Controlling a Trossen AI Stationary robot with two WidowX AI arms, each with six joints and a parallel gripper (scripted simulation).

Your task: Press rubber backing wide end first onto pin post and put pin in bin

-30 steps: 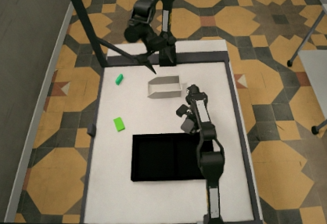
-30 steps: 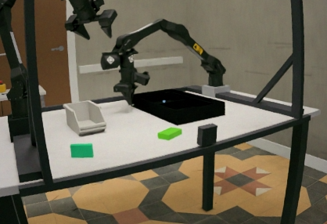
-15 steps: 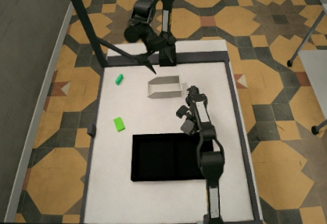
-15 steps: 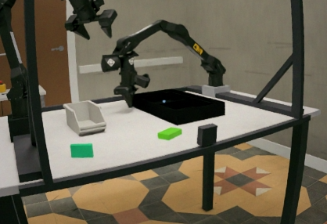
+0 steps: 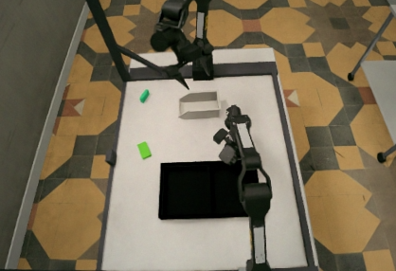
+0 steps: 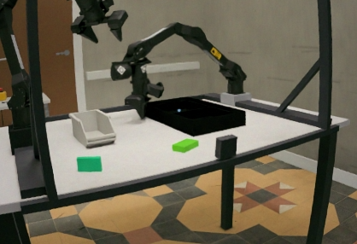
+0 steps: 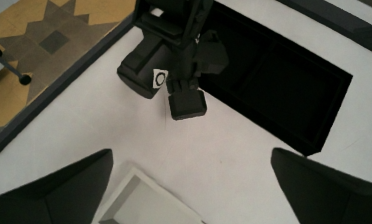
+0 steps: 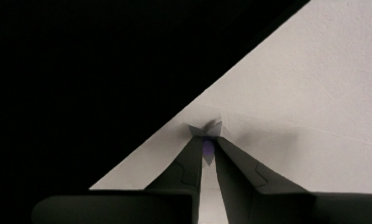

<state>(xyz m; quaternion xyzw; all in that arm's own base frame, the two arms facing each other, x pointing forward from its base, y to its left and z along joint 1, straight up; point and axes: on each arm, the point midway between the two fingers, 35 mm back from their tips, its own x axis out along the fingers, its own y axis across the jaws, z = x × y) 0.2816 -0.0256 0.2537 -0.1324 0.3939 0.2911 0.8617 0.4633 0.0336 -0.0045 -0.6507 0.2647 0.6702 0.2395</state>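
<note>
The white star-shaped pin is 32 cm below my left hand, 19 cm to the right of it and 12 cm ahead of it. From my left hand the other things lie so: grey bin (29 cm below, 6 cm to the left, 1 cm ahead); black tray (31 cm to the right, 31 cm below, 2 cm behind).
</note>
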